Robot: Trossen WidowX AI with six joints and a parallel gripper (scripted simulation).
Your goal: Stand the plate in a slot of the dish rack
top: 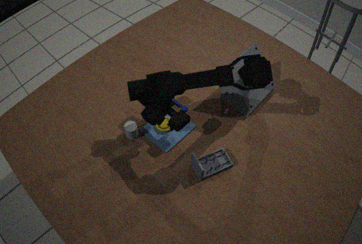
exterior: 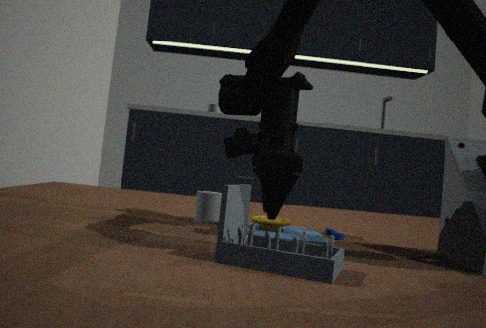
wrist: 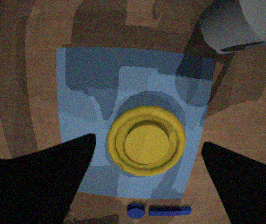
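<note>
Right now the yellow plate is 10 mm below my gripper tip. Also, from my gripper tip: blue spoon 110 mm behind, 20 mm to the right, 20 mm below; then blue mat 10 mm behind, 20 mm to the left, 20 mm below; then white cup 100 mm ahead, 60 mm to the right.
</note>
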